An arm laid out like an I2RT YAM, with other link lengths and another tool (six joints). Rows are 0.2 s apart.
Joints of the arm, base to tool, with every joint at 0 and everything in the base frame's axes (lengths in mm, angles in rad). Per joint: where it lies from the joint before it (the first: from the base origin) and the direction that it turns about. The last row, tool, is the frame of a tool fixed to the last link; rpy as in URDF.
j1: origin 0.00 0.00 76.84 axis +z
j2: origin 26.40 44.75 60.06 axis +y
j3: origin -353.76 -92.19 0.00 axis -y
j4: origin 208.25 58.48 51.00 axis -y
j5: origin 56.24 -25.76 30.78 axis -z
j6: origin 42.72 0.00 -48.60 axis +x
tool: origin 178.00 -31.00 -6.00 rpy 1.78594 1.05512 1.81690
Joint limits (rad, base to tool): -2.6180..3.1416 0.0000..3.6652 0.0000..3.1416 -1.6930..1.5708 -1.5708..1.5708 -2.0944..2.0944
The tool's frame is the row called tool.
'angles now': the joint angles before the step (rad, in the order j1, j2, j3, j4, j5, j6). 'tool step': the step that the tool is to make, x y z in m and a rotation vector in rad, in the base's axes. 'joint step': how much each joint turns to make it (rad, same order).
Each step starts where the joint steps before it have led.
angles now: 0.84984 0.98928 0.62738 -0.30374 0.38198 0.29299
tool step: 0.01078 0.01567 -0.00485 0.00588 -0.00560 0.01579
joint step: -0.00004 0.06137 -0.02293 0.09635 -0.01231 -0.01071
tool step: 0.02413 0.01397 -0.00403 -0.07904 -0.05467 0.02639
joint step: -0.00765 0.10729 -0.03078 0.15357 0.02902 -0.10249
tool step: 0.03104 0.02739 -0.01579 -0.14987 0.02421 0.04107
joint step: -0.00156 0.20402 0.07048 0.04464 0.01854 -0.09840
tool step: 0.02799 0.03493 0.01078 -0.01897 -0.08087 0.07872
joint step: 0.00154 0.09374 0.03227 0.14711 -0.01373 -0.11484
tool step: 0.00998 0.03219 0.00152 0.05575 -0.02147 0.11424
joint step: -0.03063 0.04290 -0.00911 0.13018 -0.13185 -0.06773
